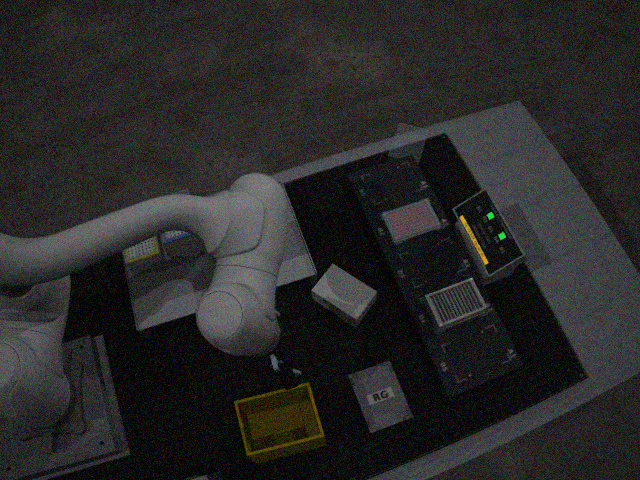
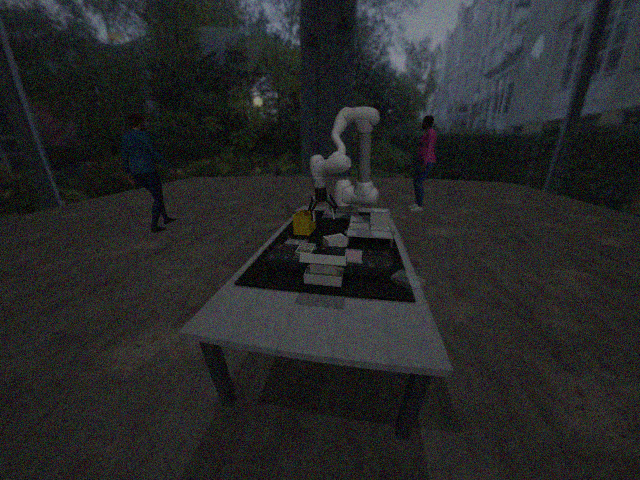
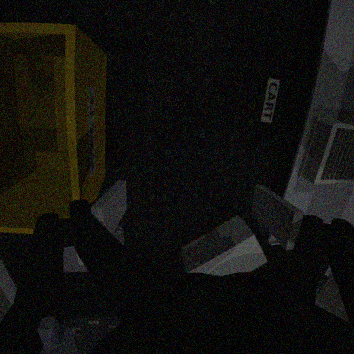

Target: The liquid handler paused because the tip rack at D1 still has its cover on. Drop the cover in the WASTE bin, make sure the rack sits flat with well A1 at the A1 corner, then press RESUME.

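Where they show: gripper, fingertip midpoint: (image 1: 283,345) (image 2: 324,220) (image 3: 190,196); arm's base at its link origin: (image 1: 51,401) (image 2: 342,209).
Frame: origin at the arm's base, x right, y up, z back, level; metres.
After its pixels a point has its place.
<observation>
My gripper (image 1: 285,367) (image 2: 322,211) @(y 0.081, x -0.012, z -0.589 m) (image 3: 190,196) @(y 0.081, x -0.012, z -0.589 m) is open and empty, above the mat beside the yellow waste bin (image 1: 286,447) @(y 0.087, x 0.207, z -0.554 m) (image 2: 303,223) @(y 0.055, x 0.126, z -0.628 m) (image 3: 72,125) @(y 0.103, x 0.093, z -0.529 m). Darker patches show on the bin's floor, too dim to identify. A white-framed rack with dark stripes (image 1: 456,302) @(y 0.049, x -0.037, z -0.991 m) (image 2: 306,249) @(y 0.052, x -0.049, z -1.006 m) sits on the dark deck and looks level; its slot label and A1 corner are unreadable. A pink-topped plate (image 1: 412,220) @(y 0.035, x -0.278, z -0.955 m) (image 2: 354,255) @(y 0.034, x -0.291, z -0.964 m) sits farther along the deck. The control panel (image 1: 488,235) @(y 0.087, x -0.169, z -1.109 m) shows two green squares and an amber bar; RESUME is unreadable. I cannot make out a cover.
A white box (image 1: 343,291) @(y 0.032, x -0.130, z -0.746 m) (image 2: 335,239) @(y 0.032, x -0.144, z -0.785 m) (image 3: 225,255) @(y 0.032, x -0.114, z -0.719 m) stands on the mat between arm and deck. A grey plate marked RG (image 1: 392,413) @(y -0.024, x 0.164, z -0.793 m) lies beside the bin. A pale tray (image 1: 165,315) @(y 0.028, x -0.158, z -0.322 m) with a yellow-edged rack (image 1: 142,250) @(y 0.098, x -0.304, z -0.296 m) is partly behind the arm. A translucent shape (image 1: 408,149) @(y -0.007, x -0.528, z -1.024 m) stands at the deck's far end.
</observation>
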